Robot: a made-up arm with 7 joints.
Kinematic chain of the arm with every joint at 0, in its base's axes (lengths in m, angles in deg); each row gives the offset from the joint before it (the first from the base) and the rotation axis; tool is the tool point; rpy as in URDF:
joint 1: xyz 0 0 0.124 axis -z
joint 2: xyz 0 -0.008 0.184 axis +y
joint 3: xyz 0 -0.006 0.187 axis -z
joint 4: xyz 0 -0.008 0.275 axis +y
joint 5: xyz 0 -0.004 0.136 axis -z
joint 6: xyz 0 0 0.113 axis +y
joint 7: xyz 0 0 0.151 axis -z
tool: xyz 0 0 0 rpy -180 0 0
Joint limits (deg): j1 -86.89..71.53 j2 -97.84..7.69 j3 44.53..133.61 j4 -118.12..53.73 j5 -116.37..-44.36 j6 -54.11..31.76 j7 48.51..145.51
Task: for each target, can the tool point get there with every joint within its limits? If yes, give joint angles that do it. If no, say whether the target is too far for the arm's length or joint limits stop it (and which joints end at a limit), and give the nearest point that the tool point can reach.
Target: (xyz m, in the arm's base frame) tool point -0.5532 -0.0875 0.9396
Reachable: yes | joints -8.97 -33.82 52.25 -12.68 -92.95 -27.46 137.12
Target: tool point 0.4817 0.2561 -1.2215
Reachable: no: too far | nearest point 0.0660 0.4127 -0.0751 | short by 1.229 m
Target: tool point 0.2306 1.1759 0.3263
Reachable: no: too far | nearest point 0.0266 0.7880 0.3210 | short by 0.438 m
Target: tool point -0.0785 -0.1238 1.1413
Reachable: yes | joints 18.00 -2.04 109.61 17.01 -79.94 19.08 65.28
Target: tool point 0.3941 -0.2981 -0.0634
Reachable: no: joint limits stop it (at a limit: joint 1, joint 2, joint 4, joint 5, joint 6) | nearest point 0.2335 -0.5970 0.0157 | short by 0.348 m
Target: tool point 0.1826 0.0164 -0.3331
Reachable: no: joint limits stop it (at a limit: joint 1, joint 2, joint 3, joint 4) | nearest point 0.0662 0.2564 -0.0177 | short by 0.413 m
